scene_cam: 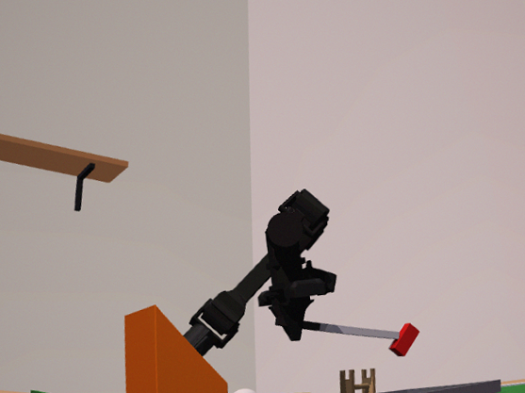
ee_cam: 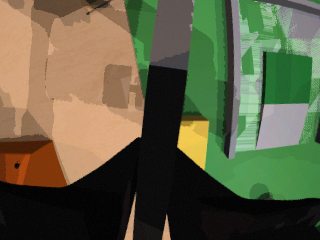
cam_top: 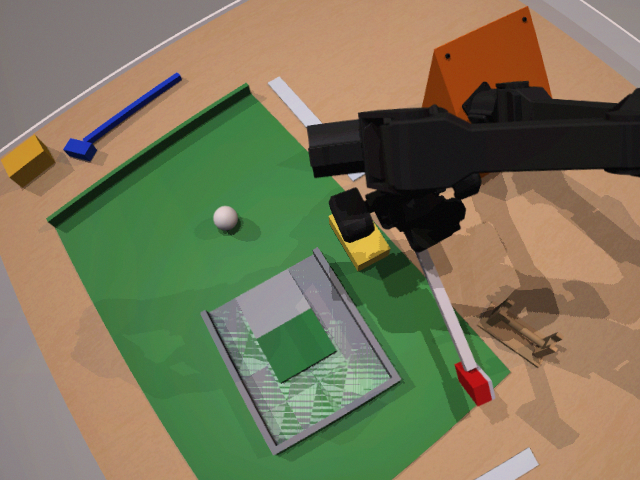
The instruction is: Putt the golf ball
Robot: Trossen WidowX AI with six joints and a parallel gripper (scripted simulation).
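My gripper tip is now 11 cm to the right of the red putter, 5 cm short of it and 1 cm below it. From my gripper tip the other things lie so: white golf ball (26 cm to the right, 15 cm ahead, 11 cm below); then dark green wall (49 cm to the right, 17 cm ahead, 11 cm below); then green mat (21 cm ahead, 13 cm to the right, 13 cm below).
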